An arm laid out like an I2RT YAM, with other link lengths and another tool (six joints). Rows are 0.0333 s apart.
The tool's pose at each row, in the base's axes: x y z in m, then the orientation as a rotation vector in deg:
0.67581 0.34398 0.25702 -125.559 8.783 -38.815
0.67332 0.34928 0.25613 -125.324 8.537 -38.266
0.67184 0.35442 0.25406 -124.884 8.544 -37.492
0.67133 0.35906 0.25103 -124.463 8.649 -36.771
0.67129 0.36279 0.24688 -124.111 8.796 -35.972
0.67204 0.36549 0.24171 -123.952 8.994 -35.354
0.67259 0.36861 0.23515 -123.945 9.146 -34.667
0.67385 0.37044 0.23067 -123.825 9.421 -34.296
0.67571 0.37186 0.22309 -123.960 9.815 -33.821
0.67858 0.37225 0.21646 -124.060 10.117 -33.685
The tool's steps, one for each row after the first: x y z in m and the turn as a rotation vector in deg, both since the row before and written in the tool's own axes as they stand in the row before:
-0.00421 -0.00311 0.00277 0.361 -0.428 0.100
-0.00377 -0.00198 0.00384 0.519 -0.469 0.406
-0.00315 -0.00076 0.00453 0.467 -0.404 0.448
-0.00287 0.00079 0.00472 0.399 -0.457 0.492
-0.00220 0.00236 0.00492 0.179 -0.343 0.413
-0.00298 0.00319 0.00583 0.052 -0.432 0.375
-0.00112 0.00247 0.00420 0.091 -0.149 0.360
-0.00155 0.00521 0.00578 -0.169 -0.218 0.426
0.00006 0.00518 0.00505 -0.152 -0.005 0.237

